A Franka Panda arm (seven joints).
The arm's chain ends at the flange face. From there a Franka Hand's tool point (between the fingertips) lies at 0.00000 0.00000 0.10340 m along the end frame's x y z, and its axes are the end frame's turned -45 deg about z.
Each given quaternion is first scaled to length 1.
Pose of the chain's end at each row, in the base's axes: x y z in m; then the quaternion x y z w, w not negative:
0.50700 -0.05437 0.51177 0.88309 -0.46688 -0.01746 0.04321
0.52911 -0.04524 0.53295 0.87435 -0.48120 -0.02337 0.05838
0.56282 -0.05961 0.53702 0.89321 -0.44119 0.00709 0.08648
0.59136 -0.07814 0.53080 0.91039 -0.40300 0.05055 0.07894
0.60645 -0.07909 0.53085 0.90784 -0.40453 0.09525 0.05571
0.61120 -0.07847 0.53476 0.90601 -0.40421 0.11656 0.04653
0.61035 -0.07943 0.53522 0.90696 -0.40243 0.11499 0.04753
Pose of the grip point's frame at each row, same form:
0.49964 -0.06058 0.40882 0.99454 -0.09340 -0.03267 0.03324
0.51907 -0.05347 0.43037 0.99194 -0.10997 -0.04393 0.04499
0.55624 -0.07623 0.43518 0.99405 -0.06579 -0.02654 0.08261
0.59430 -0.09721 0.42922 0.99531 -0.02393 0.01649 0.09228
0.61967 -0.09752 0.42997 0.99354 -0.02632 0.06668 0.08792
0.62915 -0.09693 0.43462 0.99173 -0.02673 0.08988 0.08759
0.62796 -0.09791 0.43502 0.99192 -0.02472 0.08805 0.08792

